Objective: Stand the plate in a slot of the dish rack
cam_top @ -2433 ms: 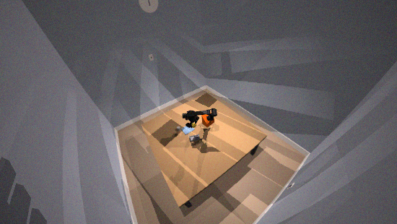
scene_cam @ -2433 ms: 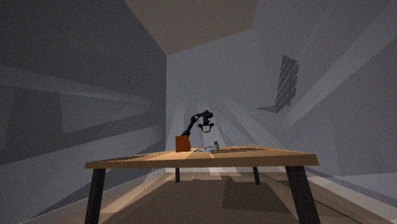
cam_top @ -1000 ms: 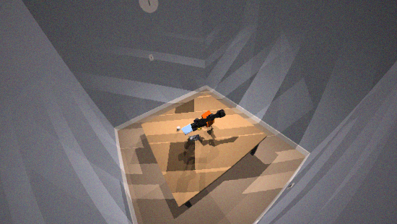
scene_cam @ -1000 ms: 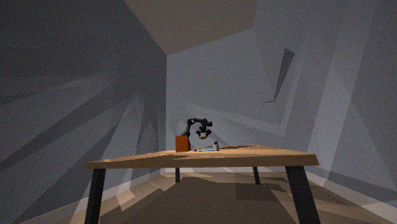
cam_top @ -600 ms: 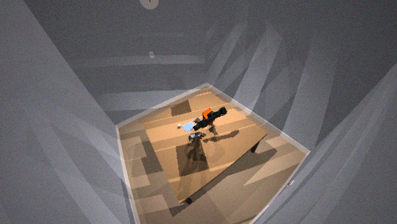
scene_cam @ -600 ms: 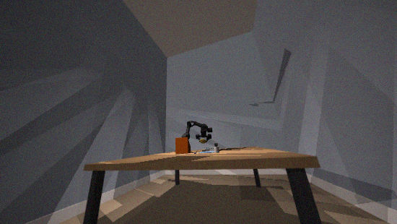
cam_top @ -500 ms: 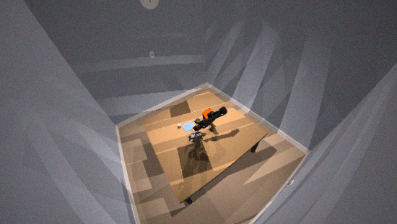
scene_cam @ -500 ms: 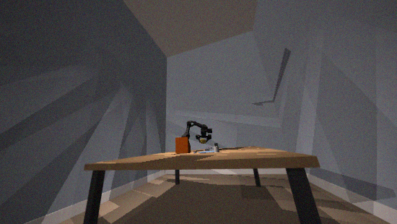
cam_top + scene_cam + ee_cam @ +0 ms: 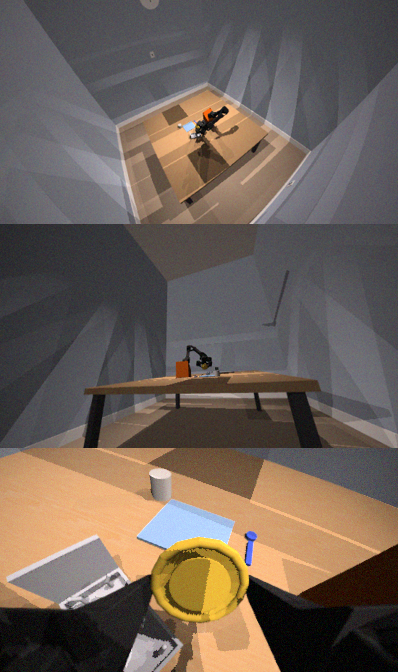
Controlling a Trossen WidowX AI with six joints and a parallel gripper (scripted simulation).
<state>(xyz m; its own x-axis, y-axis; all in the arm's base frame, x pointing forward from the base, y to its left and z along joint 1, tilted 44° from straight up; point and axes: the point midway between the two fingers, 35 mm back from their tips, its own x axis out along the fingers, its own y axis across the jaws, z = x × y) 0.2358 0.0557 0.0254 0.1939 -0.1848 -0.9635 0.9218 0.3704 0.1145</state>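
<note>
My gripper tip is 7 cm short of the grey dish rack, 6 cm above it and 5 cm to the right of it. Round my gripper tip: yellow plate: 1 cm to the left; then blue spoon: 15 cm to the right, 8 cm below, 6 cm behind; then white cup: 21 cm to the right, 15 cm ahead, 6 cm below.
</note>
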